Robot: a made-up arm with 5 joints.
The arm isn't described. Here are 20 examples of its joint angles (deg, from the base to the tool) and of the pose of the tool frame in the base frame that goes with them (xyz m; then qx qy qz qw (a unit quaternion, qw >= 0)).
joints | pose
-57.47 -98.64 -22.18 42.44 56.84 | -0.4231 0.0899 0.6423 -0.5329 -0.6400 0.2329 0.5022
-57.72 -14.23 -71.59 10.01 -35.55 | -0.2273 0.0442 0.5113 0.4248 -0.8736 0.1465 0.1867
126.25 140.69 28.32 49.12 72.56 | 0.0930 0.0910 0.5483 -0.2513 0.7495 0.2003 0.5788
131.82 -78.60 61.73 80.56 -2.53 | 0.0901 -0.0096 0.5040 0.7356 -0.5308 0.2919 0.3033
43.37 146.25 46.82 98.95 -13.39 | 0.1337 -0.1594 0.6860 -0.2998 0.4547 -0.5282 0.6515
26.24 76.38 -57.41 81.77 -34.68 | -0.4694 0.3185 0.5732 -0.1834 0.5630 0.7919 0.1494
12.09 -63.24 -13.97 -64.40 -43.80 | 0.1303 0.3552 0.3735 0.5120 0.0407 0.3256 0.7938
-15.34 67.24 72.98 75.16 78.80 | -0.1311 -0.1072 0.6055 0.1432 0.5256 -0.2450 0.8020
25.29 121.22 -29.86 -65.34 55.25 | 0.2700 0.1949 0.4318 0.8589 -0.2573 -0.1644 0.4112
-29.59 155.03 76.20 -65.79 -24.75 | 0.2197 0.0722 0.9449 -0.4426 -0.4405 0.0075 0.7810
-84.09 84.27 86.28 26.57 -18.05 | -0.1338 0.3131 0.4897 -0.5409 -0.2138 0.7799 0.2314
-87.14 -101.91 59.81 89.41 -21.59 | -0.2600 0.3807 0.3962 -0.7147 -0.6822 -0.0500 0.1456
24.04 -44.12 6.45 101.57 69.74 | -0.4847 -0.0654 0.3682 -0.1577 -0.7232 -0.2956 0.6040
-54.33 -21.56 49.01 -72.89 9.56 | 0.1567 -0.0040 0.1116 0.6817 -0.1237 -0.3160 0.6481
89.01 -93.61 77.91 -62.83 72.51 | 0.1100 0.6582 0.3534 -0.1533 0.0314 0.9165 0.3681
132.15 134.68 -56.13 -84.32 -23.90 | -0.2826 0.5677 0.5113 0.6036 0.7077 -0.2491 0.2696
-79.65 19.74 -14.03 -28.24 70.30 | -0.1547 -0.1056 0.5800 -0.0331 -0.5722 -0.3101 0.7585
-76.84 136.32 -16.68 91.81 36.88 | -0.3376 0.2360 1.0039 -0.1895 -0.3629 0.8688 0.2785
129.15 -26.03 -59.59 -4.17 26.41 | -0.0071 0.2423 0.6418 -0.8135 -0.0004 -0.5515 0.1846
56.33 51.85 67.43 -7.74 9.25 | -0.2487 0.1306 0.2685 0.3705 0.5610 -0.2507 0.6965
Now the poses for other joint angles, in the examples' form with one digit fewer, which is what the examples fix.
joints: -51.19 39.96 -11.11 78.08 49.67
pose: -0.359 0.477 0.612 -0.104 -0.313 -0.904 0.273
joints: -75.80 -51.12 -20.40 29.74 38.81
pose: -0.399 0.143 0.577 -0.382 -0.694 -0.186 0.582
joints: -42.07 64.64 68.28 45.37 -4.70
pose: -0.314 0.146 0.525 0.290 0.138 -0.909 0.266
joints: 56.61 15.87 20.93 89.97 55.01
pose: -0.309 -0.141 0.719 -0.034 -0.316 -0.155 0.936
